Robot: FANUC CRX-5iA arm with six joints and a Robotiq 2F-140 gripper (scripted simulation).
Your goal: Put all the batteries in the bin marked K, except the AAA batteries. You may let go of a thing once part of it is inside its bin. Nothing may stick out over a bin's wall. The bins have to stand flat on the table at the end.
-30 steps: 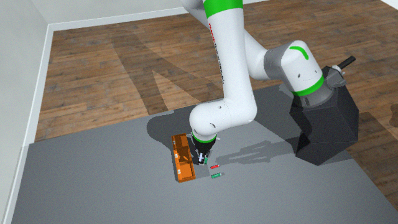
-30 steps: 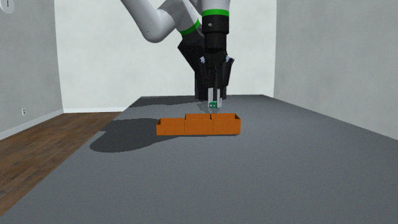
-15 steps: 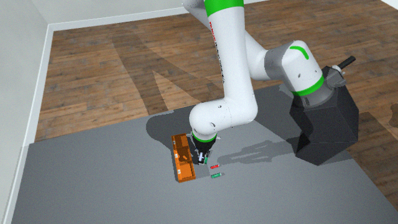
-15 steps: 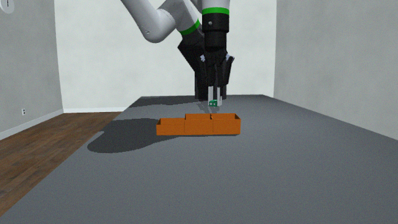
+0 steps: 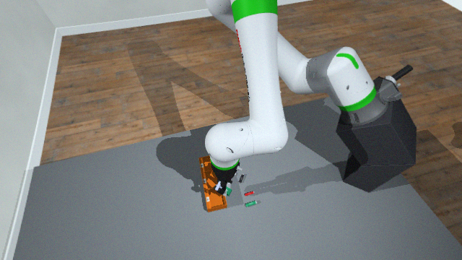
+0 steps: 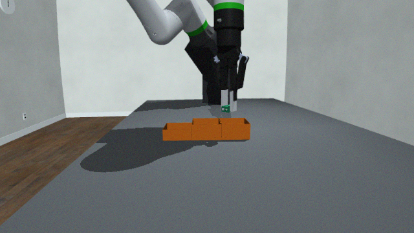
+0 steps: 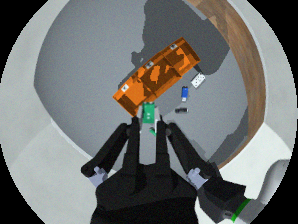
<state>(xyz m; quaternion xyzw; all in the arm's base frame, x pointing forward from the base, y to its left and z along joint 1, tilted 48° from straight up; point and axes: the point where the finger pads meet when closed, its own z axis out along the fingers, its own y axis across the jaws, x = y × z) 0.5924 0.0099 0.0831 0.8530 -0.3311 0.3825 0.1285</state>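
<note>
My gripper is now 90 mm past the green battery, 80 mm to the right of it and 100 mm above it. The rest, counted from my hand: red battery 100 mm behind, 40 mm to the left, 100 mm below; green block 10 mm ahead, 10 mm to the right, 30 mm below; dark battery 100 mm behind, 40 mm to the right, 100 mm below.
</note>
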